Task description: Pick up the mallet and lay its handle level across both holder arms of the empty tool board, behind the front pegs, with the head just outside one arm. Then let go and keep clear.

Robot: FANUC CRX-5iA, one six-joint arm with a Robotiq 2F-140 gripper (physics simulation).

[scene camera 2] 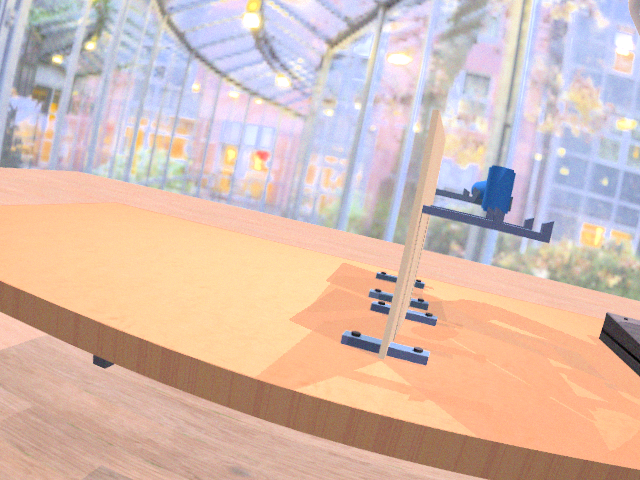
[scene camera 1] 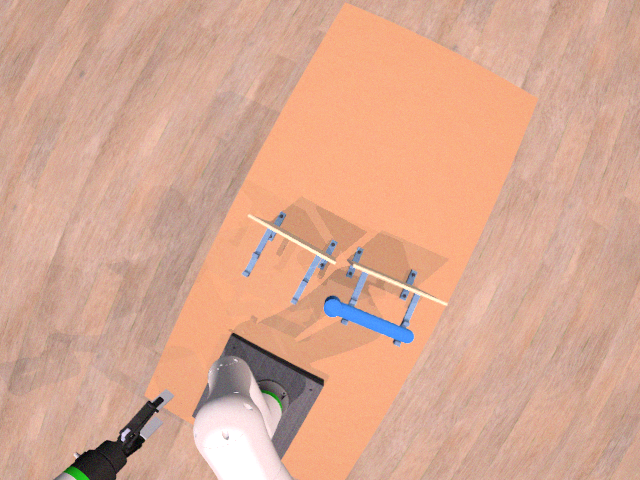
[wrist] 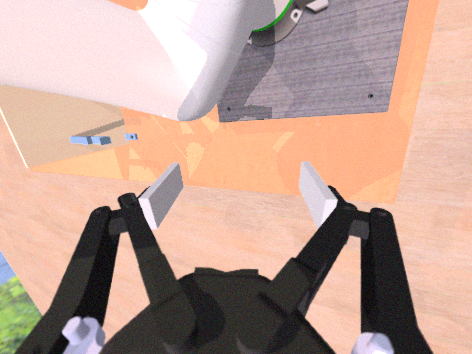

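Note:
The blue mallet [scene camera 1: 372, 321] [scene camera 2: 500, 189] lies with its handle across both holder arms of the right-hand tool board [scene camera 1: 382, 277]. Its head is at the left end, just outside that board's left arm, beside the gap between the boards. The left-hand tool board [scene camera 1: 292, 239] [scene camera 2: 434, 155] [wrist: 45, 115] stands upright, and its two arms are empty. In scene camera 2 the nearer arm partly covers the mallet. My gripper [scene camera 1: 158, 413] [wrist: 239, 174] is open with nothing between its fingers, off the table's lower left corner in scene camera 1, far from the mallet.
The white arm link [scene camera 1: 232, 439] [wrist: 125, 55] rises over the dark base plate [scene camera 1: 302, 395] [wrist: 320, 85] at the near end of the orange table [scene camera 1: 413, 118] [scene camera 2: 155, 248] [wrist: 350, 150]. Both boards stand between the base plate and the table's far part, on blue feet.

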